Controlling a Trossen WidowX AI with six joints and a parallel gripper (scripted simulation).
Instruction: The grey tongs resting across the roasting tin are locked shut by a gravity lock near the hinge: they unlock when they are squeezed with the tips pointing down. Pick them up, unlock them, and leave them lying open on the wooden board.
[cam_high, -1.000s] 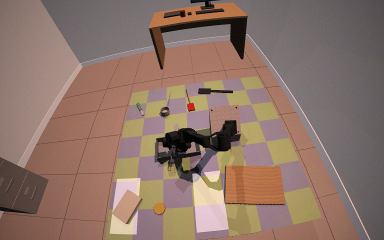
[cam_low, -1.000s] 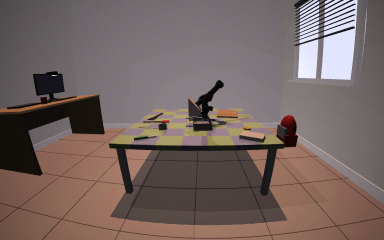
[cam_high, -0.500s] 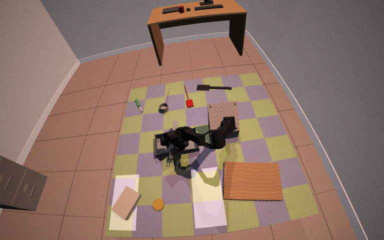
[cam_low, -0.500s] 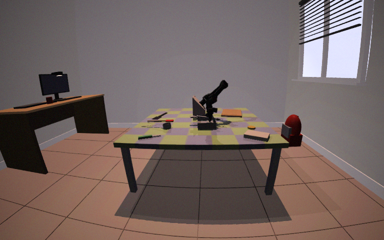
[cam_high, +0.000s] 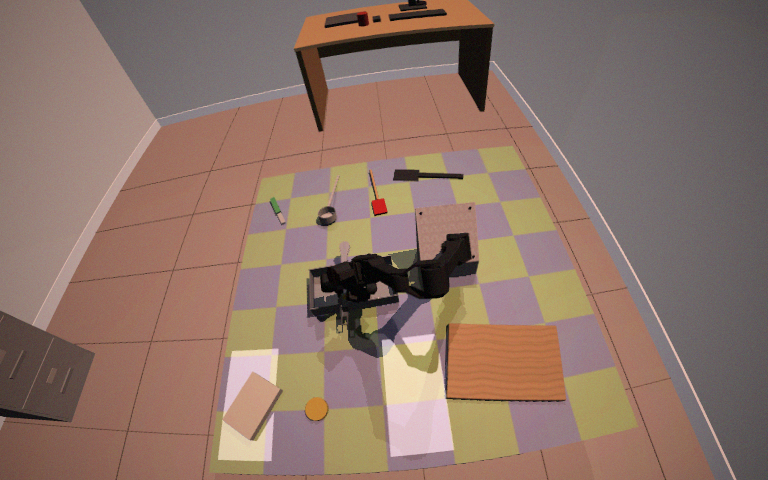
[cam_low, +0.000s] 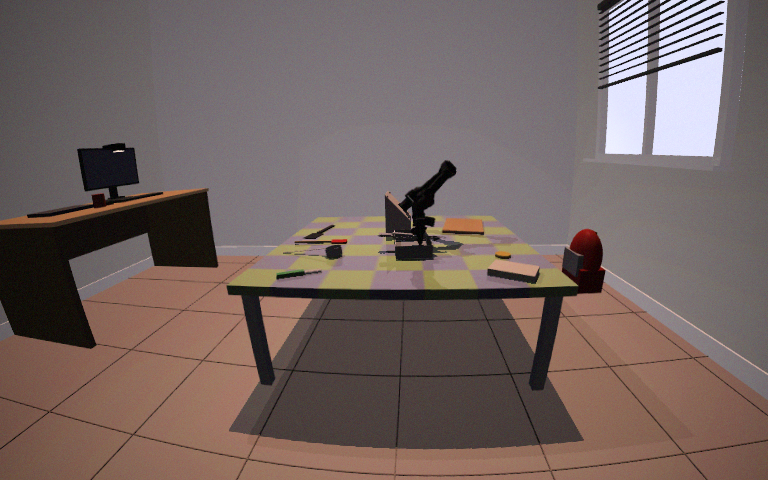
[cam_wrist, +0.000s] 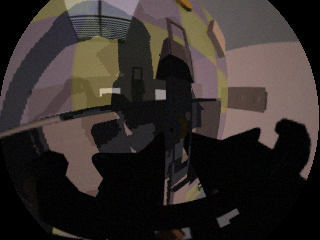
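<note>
My gripper tip is now 40 mm past the roasting tin and 40 mm to the left of it. The rest, counted from my gripper tip: tan block (280 mm ahead, 370 mm to the left, 20 mm below); orange disc (70 mm ahead, 370 mm to the left, 20 mm below); red spatula (120 mm behind, 500 mm to the right, 30 mm below).
</note>
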